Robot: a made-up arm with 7 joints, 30 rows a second.
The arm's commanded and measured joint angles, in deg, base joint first. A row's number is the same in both.
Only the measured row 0 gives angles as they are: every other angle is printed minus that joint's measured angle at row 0.
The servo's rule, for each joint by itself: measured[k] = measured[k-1] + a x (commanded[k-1-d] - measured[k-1]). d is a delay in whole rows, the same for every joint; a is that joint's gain. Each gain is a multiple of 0.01, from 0.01 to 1. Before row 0 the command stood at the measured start. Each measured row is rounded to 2 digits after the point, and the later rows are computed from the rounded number. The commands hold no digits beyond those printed.
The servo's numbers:
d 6
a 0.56 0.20 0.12 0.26 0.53 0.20 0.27
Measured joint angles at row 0:
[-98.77, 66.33, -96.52, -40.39, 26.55, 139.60, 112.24]
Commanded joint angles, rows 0 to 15:
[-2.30, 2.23, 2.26, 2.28, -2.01, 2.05, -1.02]
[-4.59, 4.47, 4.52, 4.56, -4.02, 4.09, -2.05]
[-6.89, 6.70, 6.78, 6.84, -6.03, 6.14, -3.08]
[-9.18, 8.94, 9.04, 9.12, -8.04, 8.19, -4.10]
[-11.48, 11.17, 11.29, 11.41, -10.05, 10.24, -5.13]
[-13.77, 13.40, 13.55, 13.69, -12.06, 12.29, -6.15]
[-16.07, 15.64, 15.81, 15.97, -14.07, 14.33, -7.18]
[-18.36, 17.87, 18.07, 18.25, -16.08, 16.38, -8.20]
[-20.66, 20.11, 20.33, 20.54, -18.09, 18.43, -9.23]
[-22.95, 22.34, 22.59, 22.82, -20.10, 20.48, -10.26]
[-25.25, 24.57, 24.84, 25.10, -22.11, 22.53, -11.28]
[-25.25, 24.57, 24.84, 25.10, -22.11, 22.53, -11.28]
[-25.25, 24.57, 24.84, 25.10, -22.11, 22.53, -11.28]
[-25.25, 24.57, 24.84, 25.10, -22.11, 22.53, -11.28]
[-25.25, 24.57, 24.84, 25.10, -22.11, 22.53, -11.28]
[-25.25, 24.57, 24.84, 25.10, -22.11, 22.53, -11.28]
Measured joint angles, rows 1 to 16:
[0.00, 0.00, 0.00, 0.00, 0.00, 0.00, 0.00]
[0.00, 0.00, 0.00, 0.00, 0.00, 0.00, 0.00]
[0.00, 0.00, 0.00, 0.00, 0.00, 0.00, 0.00]
[0.00, 0.00, 0.00, 0.00, 0.00, 0.00, 0.00]
[0.00, 0.00, 0.00, 0.00, 0.00, 0.00, 0.00]
[0.00, 0.00, 0.00, 0.00, 0.00, 0.00, 0.00]
[-1.29, 0.45, 0.27, 0.59, -1.07, 0.41, -0.28]
[-3.14, 1.25, 0.78, 1.62, -2.63, 1.15, -0.76]
[-5.24, 2.34, 1.50, 2.98, -4.43, 2.15, -1.39]
[-7.45, 3.66, 2.40, 4.58, -6.34, 3.36, -2.12]
[-9.71, 5.16, 3.47, 6.36, -8.31, 4.74, -2.93]
[-11.98, 6.81, 4.68, 8.27, -10.30, 6.25, -3.80]
[-14.27, 8.58, 6.02, 10.27, -12.30, 7.87, -4.71]
[-16.56, 10.44, 7.47, 12.34, -14.30, 9.57, -5.65]
[-18.86, 12.37, 9.01, 14.47, -16.31, 11.34, -6.62]
[-21.15, 14.36, 10.64, 16.64, -18.32, 13.17, -7.60]

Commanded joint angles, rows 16 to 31:
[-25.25, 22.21, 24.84, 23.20, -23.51, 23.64, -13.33]
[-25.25, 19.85, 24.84, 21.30, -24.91, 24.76, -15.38]
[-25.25, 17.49, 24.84, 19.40, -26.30, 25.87, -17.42]
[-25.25, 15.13, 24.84, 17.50, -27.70, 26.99, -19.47]
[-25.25, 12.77, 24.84, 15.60, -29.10, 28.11, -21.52]
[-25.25, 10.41, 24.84, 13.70, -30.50, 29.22, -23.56]
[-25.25, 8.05, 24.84, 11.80, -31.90, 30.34, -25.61]
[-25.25, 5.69, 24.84, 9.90, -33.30, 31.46, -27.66]
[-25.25, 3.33, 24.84, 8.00, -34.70, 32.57, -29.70]
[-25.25, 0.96, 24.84, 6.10, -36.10, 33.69, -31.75]
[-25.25, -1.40, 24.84, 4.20, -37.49, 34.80, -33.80]
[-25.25, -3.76, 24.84, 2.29, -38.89, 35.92, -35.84]
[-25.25, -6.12, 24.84, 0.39, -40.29, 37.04, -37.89]
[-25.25, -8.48, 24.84, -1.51, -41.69, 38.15, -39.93]
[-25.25, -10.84, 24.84, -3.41, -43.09, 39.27, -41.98]
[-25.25, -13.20, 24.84, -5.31, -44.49, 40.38, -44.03]
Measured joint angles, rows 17 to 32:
[-23.45, 16.40, 12.34, 18.84, -20.33, 15.04, -8.59]
[-24.46, 18.03, 13.84, 20.47, -21.27, 16.54, -9.32]
[-24.90, 19.34, 15.16, 21.67, -21.72, 17.74, -9.85]
[-25.10, 20.39, 16.32, 22.56, -21.93, 18.70, -10.24]
[-25.18, 21.23, 17.34, 23.22, -22.03, 19.47, -10.52]
[-25.22, 21.90, 18.24, 23.71, -22.07, 20.08, -10.73]
[-25.24, 21.96, 19.03, 23.58, -22.83, 20.79, -11.43]
[-25.25, 21.54, 19.73, 22.99, -23.93, 21.58, -12.50]
[-25.25, 20.73, 20.34, 22.06, -25.19, 22.44, -13.83]
[-25.25, 19.61, 20.88, 20.87, -26.52, 23.35, -15.35]
[-25.25, 18.24, 21.36, 19.50, -27.89, 24.30, -17.02]
[-25.25, 16.67, 21.78, 17.99, -29.27, 25.28, -18.79]
[-25.25, 14.95, 22.15, 16.38, -30.66, 26.29, -20.63]
[-25.25, 13.10, 22.47, 14.70, -32.06, 27.32, -22.53]
[-25.25, 11.15, 22.75, 12.96, -33.46, 28.37, -24.47]
[-25.25, 9.11, 23.00, 11.18, -34.86, 29.43, -26.44]

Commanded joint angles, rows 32 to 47:
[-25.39, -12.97, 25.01, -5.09, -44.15, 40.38, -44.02]
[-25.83, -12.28, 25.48, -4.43, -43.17, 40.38, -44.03]
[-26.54, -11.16, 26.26, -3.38, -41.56, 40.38, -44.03]
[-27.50, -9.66, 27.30, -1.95, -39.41, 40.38, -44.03]
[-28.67, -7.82, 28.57, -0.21, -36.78, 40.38, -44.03]
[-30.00, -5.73, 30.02, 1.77, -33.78, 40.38, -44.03]
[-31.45, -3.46, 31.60, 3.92, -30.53, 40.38, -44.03]
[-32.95, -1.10, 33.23, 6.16, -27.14, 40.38, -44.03]
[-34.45, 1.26, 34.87, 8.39, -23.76, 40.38, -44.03]
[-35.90, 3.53, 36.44, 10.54, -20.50, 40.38, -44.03]
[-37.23, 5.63, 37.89, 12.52, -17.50, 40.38, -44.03]
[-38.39, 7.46, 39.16, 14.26, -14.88, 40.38, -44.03]
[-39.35, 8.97, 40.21, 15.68, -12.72, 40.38, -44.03]
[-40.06, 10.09, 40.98, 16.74, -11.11, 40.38, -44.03]
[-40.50, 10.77, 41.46, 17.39, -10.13, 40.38, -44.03]
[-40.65, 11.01, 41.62, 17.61, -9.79, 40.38, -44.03]
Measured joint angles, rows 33 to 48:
[-25.25, 7.01, 23.22, 9.37, -36.25, 30.50, -28.43]
[-25.25, 4.86, 23.41, 7.53, -37.65, 31.58, -30.43]
[-25.25, 2.66, 23.58, 5.67, -39.05, 32.67, -32.44]
[-25.25, 0.43, 23.73, 3.80, -40.45, 33.77, -34.46]
[-25.25, -1.82, 23.86, 1.93, -41.85, 34.87, -36.49]
[-25.25, -4.10, 23.98, 0.05, -43.25, 35.97, -38.53]
[-25.33, -5.87, 24.10, -1.29, -43.73, 36.85, -40.01]
[-25.61, -7.15, 24.27, -2.11, -43.43, 37.56, -41.10]
[-26.13, -7.95, 24.51, -2.44, -42.44, 38.12, -41.89]
[-26.90, -8.29, 24.84, -2.31, -40.83, 38.57, -42.47]
[-27.89, -8.20, 25.29, -1.76, -38.68, 38.93, -42.89]
[-29.07, -7.71, 25.86, -0.84, -36.08, 39.22, -43.20]
[-30.40, -6.86, 26.55, 0.40, -33.14, 39.45, -43.42]
[-31.83, -5.71, 27.35, 1.90, -29.96, 39.64, -43.58]
[-33.30, -4.32, 28.25, 3.59, -26.67, 39.79, -43.70]
[-34.76, -2.75, 29.23, 5.40, -23.40, 39.91, -43.79]

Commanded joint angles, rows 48 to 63:
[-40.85, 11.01, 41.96, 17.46, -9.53, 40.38, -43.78]
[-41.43, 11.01, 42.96, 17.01, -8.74, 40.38, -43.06]
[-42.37, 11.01, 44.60, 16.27, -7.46, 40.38, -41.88]
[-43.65, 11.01, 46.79, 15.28, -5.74, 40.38, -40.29]
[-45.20, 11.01, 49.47, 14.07, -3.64, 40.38, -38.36]
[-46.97, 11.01, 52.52, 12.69, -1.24, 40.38, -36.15]
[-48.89, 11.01, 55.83, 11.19, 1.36, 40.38, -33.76]
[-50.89, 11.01, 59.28, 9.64, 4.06, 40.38, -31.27]
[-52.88, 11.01, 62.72, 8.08, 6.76, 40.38, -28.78]
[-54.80, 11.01, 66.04, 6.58, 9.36, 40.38, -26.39]
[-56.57, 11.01, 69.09, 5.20, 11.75, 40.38, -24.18]
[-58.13, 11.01, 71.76, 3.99, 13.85, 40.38, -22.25]
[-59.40, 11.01, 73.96, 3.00, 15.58, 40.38, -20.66]
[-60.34, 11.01, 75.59, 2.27, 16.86, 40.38, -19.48]
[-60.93, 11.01, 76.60, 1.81, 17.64, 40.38, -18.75]
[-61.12, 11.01, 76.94, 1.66, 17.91, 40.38, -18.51]
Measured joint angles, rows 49 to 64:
[-36.14, -1.07, 30.27, 7.25, -20.27, 40.00, -43.85]
[-37.40, 0.64, 31.34, 9.07, -17.41, 40.08, -43.90]
[-38.49, 2.31, 32.40, 10.79, -14.92, 40.14, -43.94]
[-39.37, 3.87, 33.43, 12.34, -12.90, 40.19, -43.96]
[-40.00, 5.25, 34.39, 13.65, -11.43, 40.23, -43.98]
[-40.36, 6.40, 35.26, 14.68, -10.56, 40.26, -43.99]
[-40.63, 7.32, 36.06, 15.40, -10.01, 40.28, -43.93]
[-41.08, 8.06, 36.89, 15.82, -9.34, 40.30, -43.70]
[-41.80, 8.65, 37.82, 15.94, -8.34, 40.32, -43.21]
[-42.84, 9.12, 38.90, 15.77, -6.96, 40.33, -42.42]
[-44.16, 9.50, 40.17, 15.33, -5.20, 40.34, -41.32]
[-45.73, 9.80, 41.65, 14.64, -3.10, 40.35, -39.92]
[-47.50, 10.04, 43.35, 13.74, -0.74, 40.36, -38.26]
[-49.40, 10.23, 45.26, 12.67, 1.80, 40.36, -36.37]
[-51.35, 10.39, 47.36, 11.48, 4.43, 40.36, -34.32]
[-53.28, 10.51, 49.60, 10.21, 7.04, 40.36, -32.18]

